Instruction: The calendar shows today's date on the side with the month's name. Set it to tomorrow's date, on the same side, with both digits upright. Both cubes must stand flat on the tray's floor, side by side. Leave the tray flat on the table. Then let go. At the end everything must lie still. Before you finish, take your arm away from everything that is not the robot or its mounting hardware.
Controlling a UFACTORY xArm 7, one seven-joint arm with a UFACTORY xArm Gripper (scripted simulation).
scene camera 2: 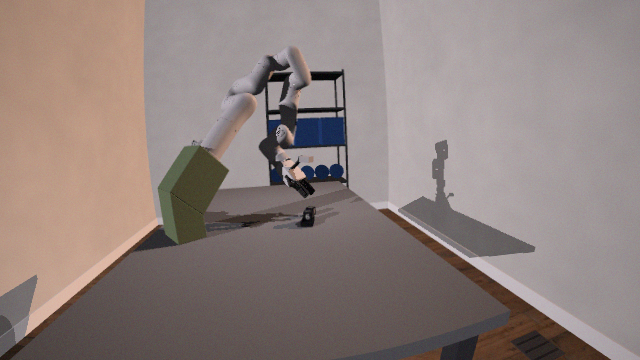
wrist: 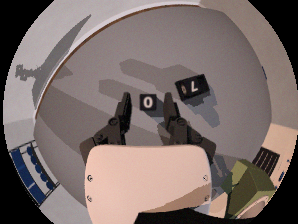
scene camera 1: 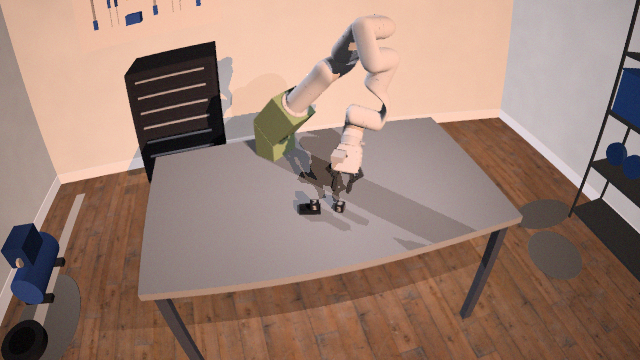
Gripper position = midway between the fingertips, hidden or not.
Observation:
I see my gripper point(scene camera 1: 340, 191).
My gripper is seen too in scene camera 2 point(scene camera 2: 310, 194) and in the wrist view point(wrist: 147, 100).

